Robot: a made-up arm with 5 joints.
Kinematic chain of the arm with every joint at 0, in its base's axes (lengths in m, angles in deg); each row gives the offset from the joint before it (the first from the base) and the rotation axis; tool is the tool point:
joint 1: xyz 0 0 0.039 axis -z
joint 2: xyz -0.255 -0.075 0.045 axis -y
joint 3: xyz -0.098 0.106 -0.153 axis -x
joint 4: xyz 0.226 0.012 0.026 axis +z
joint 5: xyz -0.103 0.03 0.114 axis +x
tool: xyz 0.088 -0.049 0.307
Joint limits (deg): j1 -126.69..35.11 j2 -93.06..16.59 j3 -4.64..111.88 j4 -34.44..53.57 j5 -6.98..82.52
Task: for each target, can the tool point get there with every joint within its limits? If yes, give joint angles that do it. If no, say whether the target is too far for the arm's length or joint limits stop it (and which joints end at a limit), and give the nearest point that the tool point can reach.
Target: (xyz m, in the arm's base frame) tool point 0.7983 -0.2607 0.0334
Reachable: no: joint limits stop it (at a limit: joint 2, joint 3, joint 5) | nearest point 0.3722 -0.1215 -0.0148 | short by 0.451 m
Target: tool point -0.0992 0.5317 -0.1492
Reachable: yes | joints 22.78 -63.48 101.94 36.18 20.87
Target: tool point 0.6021 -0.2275 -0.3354
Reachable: no: joint limits stop it (at a limit: joint 1, joint 2, joint 3, joint 5) | nearest point 0.3374 -0.1352 -0.2130 | short by 0.306 m
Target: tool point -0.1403 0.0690 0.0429
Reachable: yes | joints -68.47 -36.71 76.27 26.70 72.10
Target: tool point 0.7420 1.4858 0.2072
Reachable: no: too far | nearest point 0.1717 0.4618 0.0406 | short by 1.184 m
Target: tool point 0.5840 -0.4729 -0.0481
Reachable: no: joint limits stop it (at a limit: joint 2, joint 3, joint 5) | nearest point 0.3061 -0.2478 -0.0529 | short by 0.358 m
